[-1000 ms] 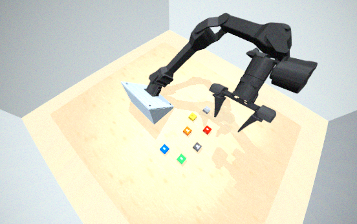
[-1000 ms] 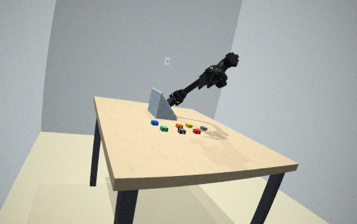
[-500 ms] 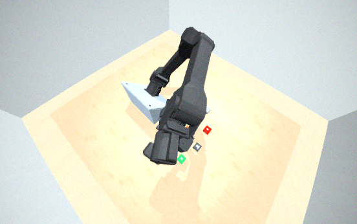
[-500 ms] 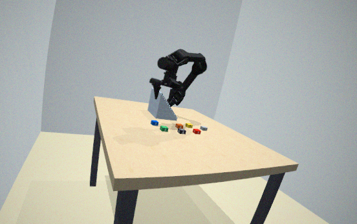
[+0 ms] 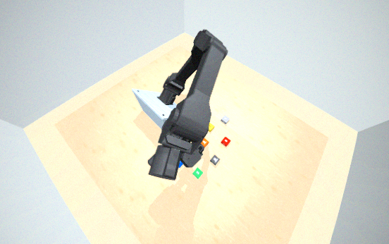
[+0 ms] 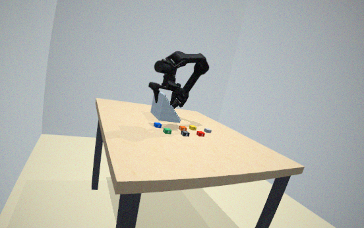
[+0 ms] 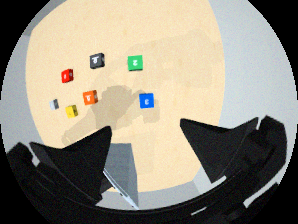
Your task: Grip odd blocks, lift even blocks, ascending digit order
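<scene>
Now: gripper tip 100 mm short of the red block, 210 mm to the right of it and 120 mm above it. From my gripper tip the other things lie so: orange block 30 mm ahead, 130 mm to the left, 120 mm below; then blue block 10 mm to the right, 120 mm below; then green block 90 mm ahead, 10 mm to the left, 120 mm below.
</scene>
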